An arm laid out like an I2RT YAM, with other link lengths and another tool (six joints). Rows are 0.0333 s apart.
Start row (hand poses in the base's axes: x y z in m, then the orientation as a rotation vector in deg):
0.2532 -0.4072 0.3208 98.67 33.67 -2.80
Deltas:
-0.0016 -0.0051 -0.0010 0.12 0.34 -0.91
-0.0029 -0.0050 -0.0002 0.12 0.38 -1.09
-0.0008 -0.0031 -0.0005 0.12 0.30 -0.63
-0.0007 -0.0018 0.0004 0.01 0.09 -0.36
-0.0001 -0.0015 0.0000 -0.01 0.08 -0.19
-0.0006 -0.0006 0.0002 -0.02 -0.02 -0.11
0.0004 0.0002 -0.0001 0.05 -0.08 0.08
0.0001 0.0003 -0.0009 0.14 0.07 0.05
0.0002 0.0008 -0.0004 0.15 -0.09 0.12
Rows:
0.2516 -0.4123 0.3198 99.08 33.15 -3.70
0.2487 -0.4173 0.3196 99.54 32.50 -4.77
0.2479 -0.4204 0.3191 99.86 32.19 -5.44
0.2472 -0.4222 0.3195 99.98 31.94 -5.77
0.2471 -0.4237 0.3195 100.03 31.83 -5.98
0.2465 -0.4243 0.3197 100.04 31.72 -6.05
0.2469 -0.4241 0.3196 100.06 31.74 -5.91
0.2470 -0.4238 0.3187 100.18 31.85 -5.90
0.2472 -0.4230 0.3183 100.29 31.91 -5.70

